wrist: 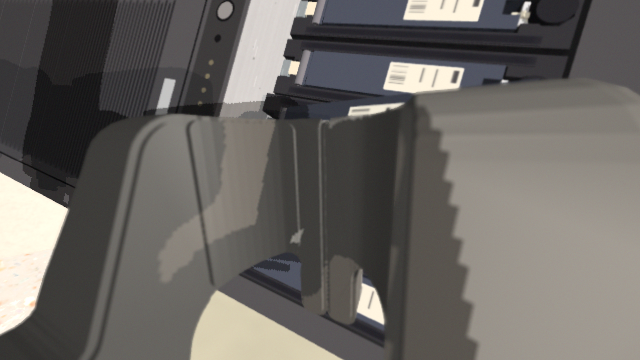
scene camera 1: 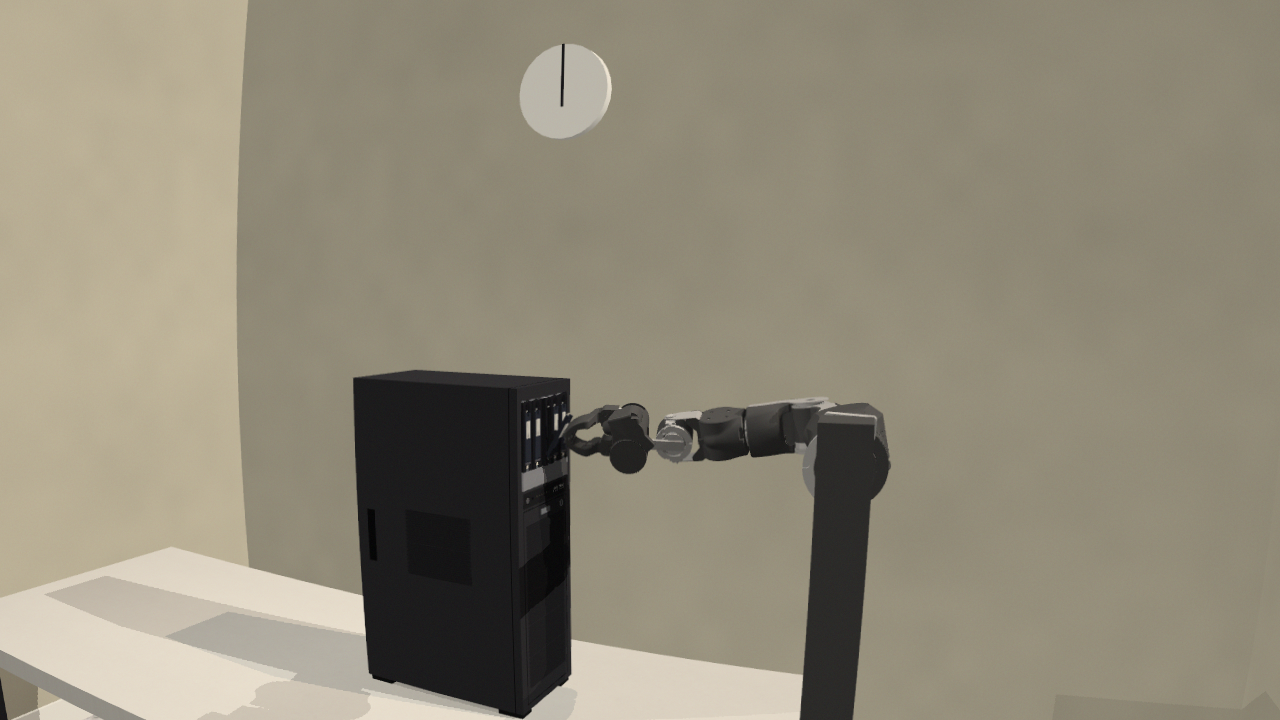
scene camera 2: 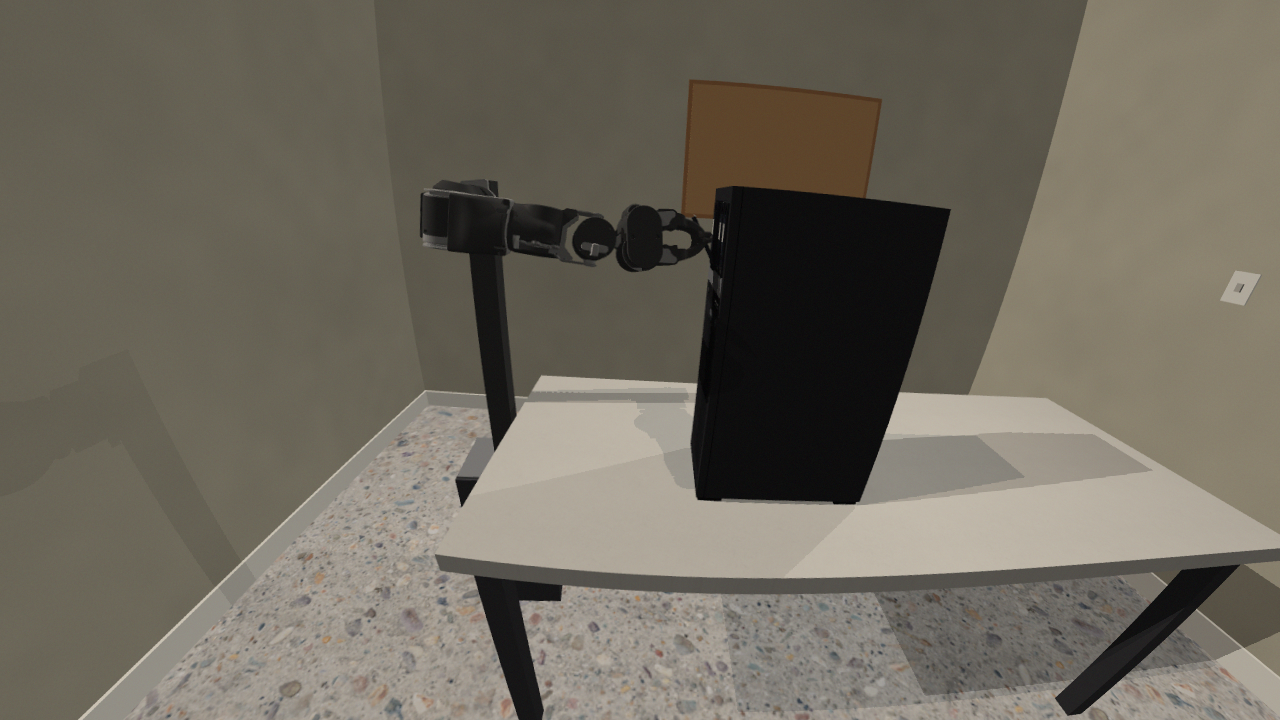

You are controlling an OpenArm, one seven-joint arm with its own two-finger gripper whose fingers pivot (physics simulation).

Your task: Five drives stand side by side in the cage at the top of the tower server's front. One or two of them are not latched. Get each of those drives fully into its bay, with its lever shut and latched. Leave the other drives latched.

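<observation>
The black tower server [scene camera 1: 438, 501] [scene camera 2: 805, 358] stands upright on the table, with the drive cage at its front top. In the wrist view, one blue-faced drive [wrist: 370, 17] and the drive beside it [wrist: 345, 72] have their levers lying flat. A third drive [wrist: 320, 110] is mostly hidden behind the fingers, and part of another drive [wrist: 280, 272] shows below them. A dark slanted piece, seemingly a lever [scene camera 1: 556, 438] [scene camera 2: 710, 250], stands out from the cage front by the fingertips. My gripper [scene camera 1: 567, 438] [scene camera 2: 708, 240] [wrist: 338, 214] is shut and empty, close against the cage front; contact is unclear.
The tower stands on a white table [scene camera 1: 116, 617] [scene camera 2: 572, 510]. The arm's dark post [scene camera 1: 836, 573] [scene camera 2: 490, 340] rises in front of the tower. A clock [scene camera 1: 565, 91] and a brown board [scene camera 2: 778, 143] hang on the walls behind.
</observation>
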